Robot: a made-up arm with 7 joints. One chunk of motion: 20 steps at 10 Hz.
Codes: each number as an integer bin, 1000 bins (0 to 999) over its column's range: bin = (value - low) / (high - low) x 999, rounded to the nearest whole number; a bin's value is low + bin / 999 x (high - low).
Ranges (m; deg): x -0.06..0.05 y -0.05..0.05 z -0.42..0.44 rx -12..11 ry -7..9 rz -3..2
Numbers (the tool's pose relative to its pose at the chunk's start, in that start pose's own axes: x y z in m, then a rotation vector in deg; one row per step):
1: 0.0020 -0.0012 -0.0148 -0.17 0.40 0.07
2: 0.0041 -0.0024 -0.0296 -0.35 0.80 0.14
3: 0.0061 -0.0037 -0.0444 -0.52 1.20 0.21
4: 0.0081 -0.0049 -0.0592 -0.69 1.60 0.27
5: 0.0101 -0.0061 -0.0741 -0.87 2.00 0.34
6: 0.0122 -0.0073 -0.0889 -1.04 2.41 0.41
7: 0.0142 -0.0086 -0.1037 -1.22 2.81 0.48
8: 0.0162 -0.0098 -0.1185 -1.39 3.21 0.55
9: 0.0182 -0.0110 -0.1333 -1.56 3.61 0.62
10: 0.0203 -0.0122 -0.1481 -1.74 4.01 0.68
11: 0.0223 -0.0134 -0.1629 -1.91 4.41 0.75
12: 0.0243 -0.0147 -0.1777 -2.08 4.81 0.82
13: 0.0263 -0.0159 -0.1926 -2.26 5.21 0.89
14: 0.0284 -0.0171 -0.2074 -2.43 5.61 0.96
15: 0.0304 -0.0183 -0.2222 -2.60 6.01 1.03
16: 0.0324 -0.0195 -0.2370 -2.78 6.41 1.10
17: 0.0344 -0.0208 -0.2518 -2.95 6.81 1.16
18: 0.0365 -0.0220 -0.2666 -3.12 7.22 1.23
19: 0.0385 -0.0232 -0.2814 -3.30 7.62 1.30
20: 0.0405 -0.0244 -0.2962 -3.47 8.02 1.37
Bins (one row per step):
1: 563 488 471 514 462 613
2: 582 476 453 506 487 627
3: 600 463 436 499 512 641
4: 618 451 419 491 537 653
5: 637 439 402 483 562 667
6: 656 427 385 476 588 681
7: 674 414 367 468 613 695
8: 692 402 350 461 637 709
9: 710 390 333 453 662 723
10: 729 378 316 446 687 735
11: 747 366 299 438 712 749
12: 766 353 281 431 737 763
13: 784 341 264 423 762 777
14: 803 329 247 416 787 791
15: 821 317 230 408 812 805
16: 839 305 213 400 837 819
17: 857 292 195 393 862 831
18: 876 280 178 386 888 845
19: 895 268 161 378 913 859
20: 913 256 144 370 938 873

